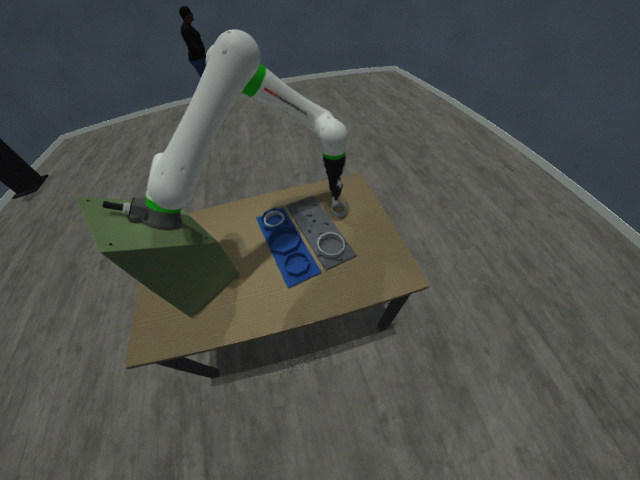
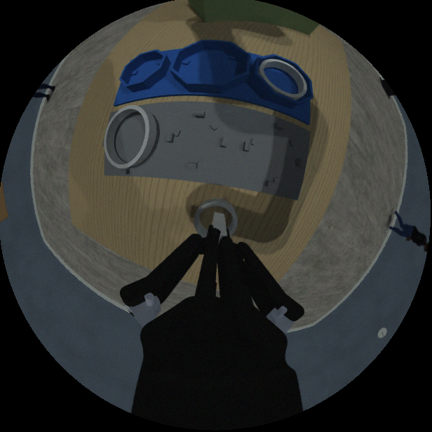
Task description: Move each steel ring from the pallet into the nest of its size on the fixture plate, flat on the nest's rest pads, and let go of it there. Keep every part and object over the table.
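Pixels of known places: gripper, fingertip midpoint: [image 1: 335, 203]; arm's base, origin of the base link: [image 1: 161, 221].
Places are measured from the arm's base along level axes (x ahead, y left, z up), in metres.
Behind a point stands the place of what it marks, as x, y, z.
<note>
A small steel ring [image 1: 344, 210] {0.763, 0.075, -0.312} [image 2: 215, 203] lies flat on the table just beside the far end of the grey fixture plate [image 1: 310, 214] {0.590, 0.115, -0.310} [image 2: 225, 169]. My gripper [image 1: 336, 199] {0.722, 0.105, -0.271} [image 2: 217, 228] is shut, and its closed fingertips point down into the opening of this ring, holding nothing. A large ring [image 1: 330, 244] {0.627, -0.091, -0.324} [image 2: 106, 139] lies in the nest at the plate's near end. A medium ring [image 1: 273, 218] [image 2: 282, 62] sits in the far pocket of the blue pallet [image 1: 297, 278] {0.434, -0.211, -0.328} [image 2: 209, 92]. The pallet's other two pockets are empty.
The wooden table [image 1: 258, 310] {0.243, -0.298, -0.336} [image 2: 141, 209] carries the pallet and the plate side by side. The arm's green pedestal [image 1: 170, 258] {0.049, -0.183, -0.012} stands at the table's left end. The table's far edge is close behind the small ring. A person [image 1: 191, 41] stands far off.
</note>
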